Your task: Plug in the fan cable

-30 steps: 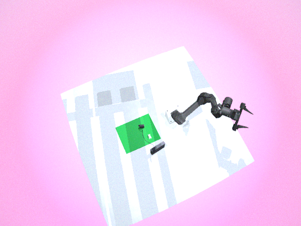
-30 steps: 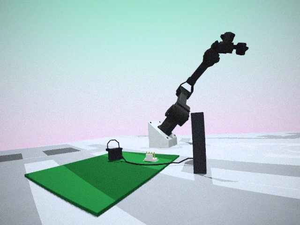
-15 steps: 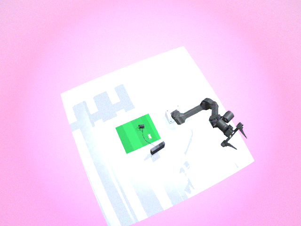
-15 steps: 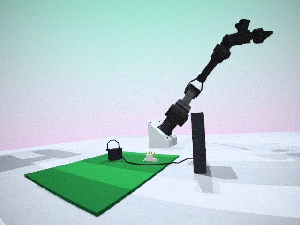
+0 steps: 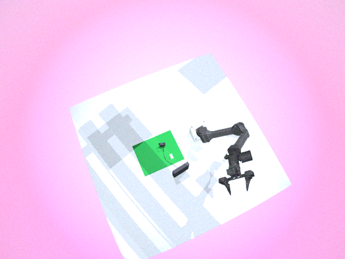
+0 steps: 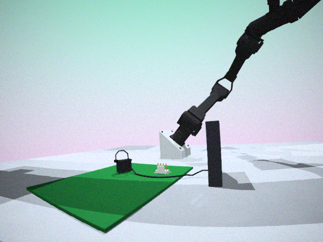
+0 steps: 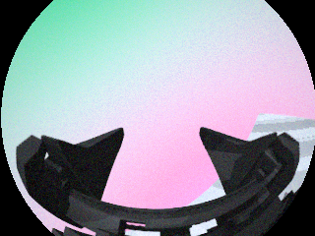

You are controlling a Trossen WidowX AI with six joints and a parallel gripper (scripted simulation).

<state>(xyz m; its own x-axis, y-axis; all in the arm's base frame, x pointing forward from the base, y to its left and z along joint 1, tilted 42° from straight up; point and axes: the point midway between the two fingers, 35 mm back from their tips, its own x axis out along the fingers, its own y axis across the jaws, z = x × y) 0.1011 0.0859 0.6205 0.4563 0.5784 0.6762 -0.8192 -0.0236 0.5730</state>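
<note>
The black fan plug is 120 mm ahead of my gripper tip, 580 mm to the right of it and 440 mm below it. From my gripper tip the other things lie so: green board (180 mm ahead, 550 mm to the right, 480 mm below); fan (120 mm ahead, 360 mm to the right, 400 mm below).
</note>
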